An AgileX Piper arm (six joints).
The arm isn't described. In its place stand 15 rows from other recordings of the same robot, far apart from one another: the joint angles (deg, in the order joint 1, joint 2, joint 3, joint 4, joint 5, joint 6), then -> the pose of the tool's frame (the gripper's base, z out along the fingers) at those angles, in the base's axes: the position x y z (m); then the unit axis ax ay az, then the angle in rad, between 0 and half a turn.
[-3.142 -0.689 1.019 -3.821 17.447 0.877] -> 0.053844, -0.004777, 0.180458, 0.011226, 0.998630, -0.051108, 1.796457
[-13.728 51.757 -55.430 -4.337 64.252 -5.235] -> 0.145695, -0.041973, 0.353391, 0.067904, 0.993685, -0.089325, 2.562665
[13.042 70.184 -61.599 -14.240 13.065 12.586] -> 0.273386, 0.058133, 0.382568, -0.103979, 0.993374, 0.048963, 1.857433
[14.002 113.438 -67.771 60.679 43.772 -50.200] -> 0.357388, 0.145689, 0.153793, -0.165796, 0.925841, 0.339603, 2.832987
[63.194 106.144 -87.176 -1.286 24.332 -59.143] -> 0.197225, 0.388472, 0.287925, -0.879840, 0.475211, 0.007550, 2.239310
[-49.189 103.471 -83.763 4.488 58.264 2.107] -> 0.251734, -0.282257, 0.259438, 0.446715, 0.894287, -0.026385, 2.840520
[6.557 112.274 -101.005 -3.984 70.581 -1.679] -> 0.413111, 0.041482, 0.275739, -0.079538, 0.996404, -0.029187, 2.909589
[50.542 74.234 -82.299 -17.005 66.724 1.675] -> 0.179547, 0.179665, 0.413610, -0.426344, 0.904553, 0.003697, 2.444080
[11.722 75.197 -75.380 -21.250 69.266 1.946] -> 0.253177, 0.021029, 0.374338, -0.109696, 0.981026, -0.159857, 2.655742
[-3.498 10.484 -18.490 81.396 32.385 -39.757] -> 0.048087, 0.045342, 0.300380, 0.054961, 0.856025, 0.514004, 1.779255
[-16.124 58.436 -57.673 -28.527 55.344 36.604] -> 0.172582, -0.087104, 0.362503, 0.372880, 0.908369, -0.189281, 2.405570
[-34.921 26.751 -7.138 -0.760 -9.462 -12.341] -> 0.085403, -0.059383, 0.234415, 0.176627, 0.920837, -0.347653, 1.812842
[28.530 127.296 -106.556 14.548 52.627 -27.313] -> 0.415950, 0.246801, 0.195018, -0.413351, 0.902992, 0.117246, 2.769632
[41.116 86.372 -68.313 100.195 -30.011 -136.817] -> 0.289252, 0.193012, 0.346364, -0.450063, 0.866452, -0.216111, 1.922776
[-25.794 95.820 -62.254 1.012 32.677 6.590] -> 0.307909, -0.147846, 0.219650, 0.284631, 0.957955, -0.036151, 2.644725
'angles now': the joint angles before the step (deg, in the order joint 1, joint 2, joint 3, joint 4, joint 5, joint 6). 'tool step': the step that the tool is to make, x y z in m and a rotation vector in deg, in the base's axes. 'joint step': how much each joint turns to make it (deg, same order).
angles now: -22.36, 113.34, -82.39, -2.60, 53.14, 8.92
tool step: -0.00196, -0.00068, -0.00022, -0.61, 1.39, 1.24
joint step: 0.00, 0.00, 0.00, -1.01, 1.02, -0.86
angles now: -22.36, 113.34, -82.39, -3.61, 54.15, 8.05
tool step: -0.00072, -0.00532, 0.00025, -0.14, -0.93, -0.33
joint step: -0.82, 0.00, 0.00, 0.35, -0.94, -0.60
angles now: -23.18, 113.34, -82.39, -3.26, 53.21, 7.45
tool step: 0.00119, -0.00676, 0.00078, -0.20, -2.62, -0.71
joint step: -1.02, 0.00, 0.00, 1.07, -2.51, -0.69
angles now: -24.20, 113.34, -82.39, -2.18, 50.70, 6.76
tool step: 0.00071, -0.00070, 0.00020, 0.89, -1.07, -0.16
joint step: -0.33, 0.00, 0.00, 1.62, -0.62, -0.89
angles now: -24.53, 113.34, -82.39, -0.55, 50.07, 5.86
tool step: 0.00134, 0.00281, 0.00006, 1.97, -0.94, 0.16
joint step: -0.05, 0.00, 0.00, 2.83, -0.02, -1.49
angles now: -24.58, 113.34, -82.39, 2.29, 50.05, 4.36
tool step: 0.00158, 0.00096, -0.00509, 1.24, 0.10, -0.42
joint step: 0.00, 0.74, 0.00, 1.25, -0.12, -0.14
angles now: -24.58, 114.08, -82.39, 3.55, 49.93, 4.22
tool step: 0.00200, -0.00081, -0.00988, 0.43, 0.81, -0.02
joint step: 0.00, 1.42, 0.00, 0.09, -0.50, -0.05
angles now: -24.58, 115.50, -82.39, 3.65, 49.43, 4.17
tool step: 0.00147, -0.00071, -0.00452, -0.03, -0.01, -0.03
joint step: 0.00, 0.67, 0.00, 0.00, -0.69, -0.01
